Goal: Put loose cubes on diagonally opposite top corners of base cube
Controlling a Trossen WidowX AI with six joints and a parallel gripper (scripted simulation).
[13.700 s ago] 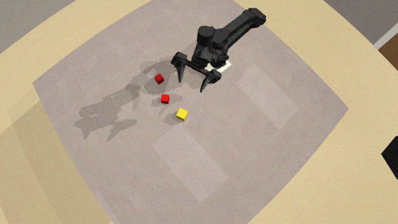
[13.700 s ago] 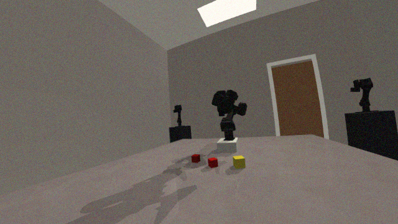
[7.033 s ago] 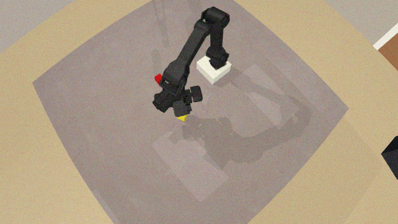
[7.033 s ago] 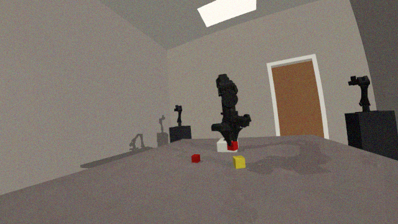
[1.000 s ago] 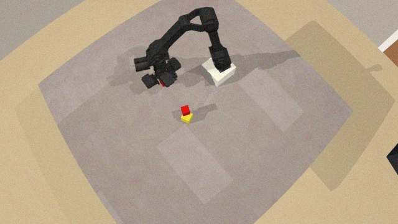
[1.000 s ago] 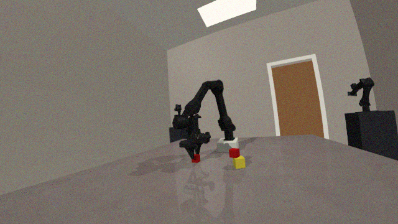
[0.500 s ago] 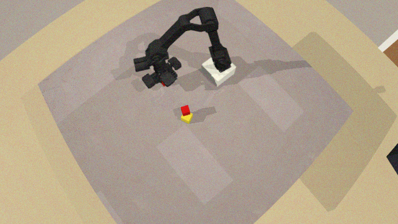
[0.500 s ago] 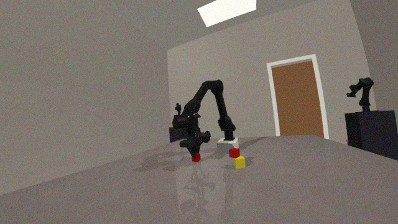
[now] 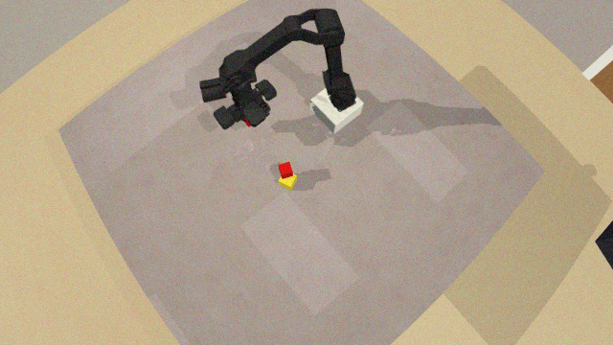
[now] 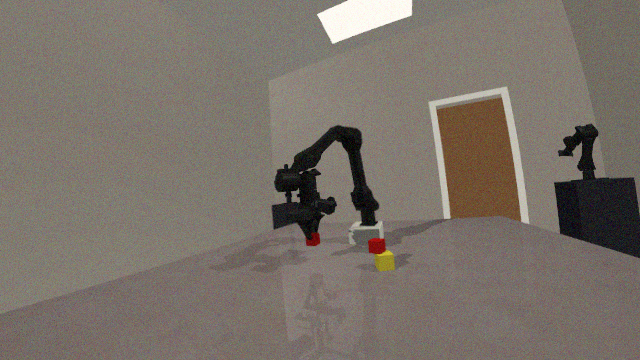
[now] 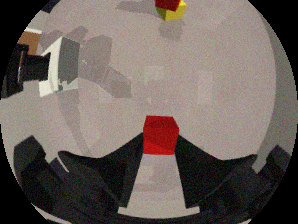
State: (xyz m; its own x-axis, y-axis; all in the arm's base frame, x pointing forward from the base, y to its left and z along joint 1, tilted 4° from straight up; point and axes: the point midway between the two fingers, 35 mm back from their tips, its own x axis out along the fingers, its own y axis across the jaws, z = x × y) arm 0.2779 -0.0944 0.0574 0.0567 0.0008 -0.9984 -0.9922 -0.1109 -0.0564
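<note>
Now: the yellow cube 22 cm to the left of my gripper tip, 5 cm below it and 1 cm behind it.
</note>
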